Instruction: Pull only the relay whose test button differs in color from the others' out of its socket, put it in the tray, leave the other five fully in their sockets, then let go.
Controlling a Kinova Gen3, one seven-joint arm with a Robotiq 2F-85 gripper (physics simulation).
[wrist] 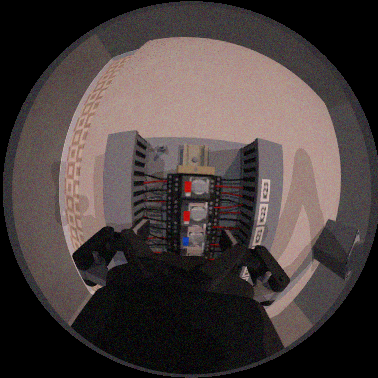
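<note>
The relay with the blue test button (pixel 195 237) is in its socket in the central row, its lower part close to the dark gripper body. Two relays with red test buttons, the nearer one (pixel 198 215) and the farther one (pixel 200 187), sit in their sockets above it in the view. The other three relays are hidden behind the gripper. My gripper (pixel 184 232) is open and empty, its fingertips on either side of the blue-button relay, over the wires beside the sockets. Their height over the wires is hard to tell. I cannot make out the tray.
Grey slotted wire ducts, left (pixel 119 182) and right (pixel 271 165), flank the row, with black and red wires between. The right duct carries labels K23, K22 and K21. A metal rail (pixel 195 156) shows beyond the sockets. A dark grey block (pixel 334 246) is at the right.
</note>
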